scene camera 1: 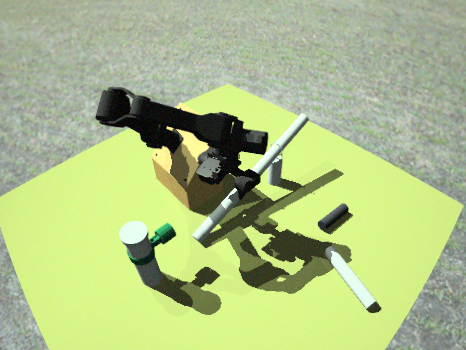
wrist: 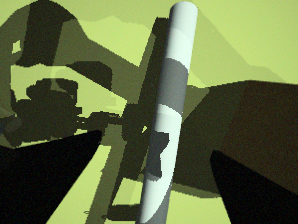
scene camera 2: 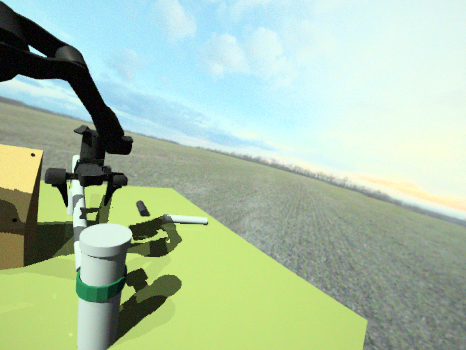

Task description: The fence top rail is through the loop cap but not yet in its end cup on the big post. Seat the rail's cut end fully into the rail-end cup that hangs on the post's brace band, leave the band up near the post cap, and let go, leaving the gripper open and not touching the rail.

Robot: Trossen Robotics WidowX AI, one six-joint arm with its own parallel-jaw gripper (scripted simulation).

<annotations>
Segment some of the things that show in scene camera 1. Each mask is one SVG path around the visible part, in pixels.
My gripper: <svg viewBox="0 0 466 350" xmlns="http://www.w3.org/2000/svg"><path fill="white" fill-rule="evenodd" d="M197 157L200 167L196 173L200 180L210 185L215 183L218 185L228 173L236 177L234 188L238 190L239 200L243 199L246 193L261 183L261 175L251 169L243 171L238 168L242 164L238 160L238 154L241 152L239 148L238 153L220 153L210 147Z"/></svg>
A top rail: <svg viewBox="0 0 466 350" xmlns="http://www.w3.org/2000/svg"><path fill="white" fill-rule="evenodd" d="M236 188L233 189L192 235L198 242L202 243L214 227L237 204L239 196ZM305 114L301 114L287 131L278 138L277 143L251 169L252 171L262 175L280 155L281 147L283 150L296 137L302 127L308 123L308 117Z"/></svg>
A white tube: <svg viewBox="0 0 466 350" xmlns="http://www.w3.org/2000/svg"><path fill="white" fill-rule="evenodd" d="M328 247L323 253L326 255L325 257L334 266L335 270L338 271L338 274L342 276L342 279L345 280L345 283L348 284L348 287L351 288L351 291L354 292L366 310L372 307L377 302L374 296L362 284L363 282L347 265L345 260L336 251L336 248L333 246Z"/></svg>
</annotations>
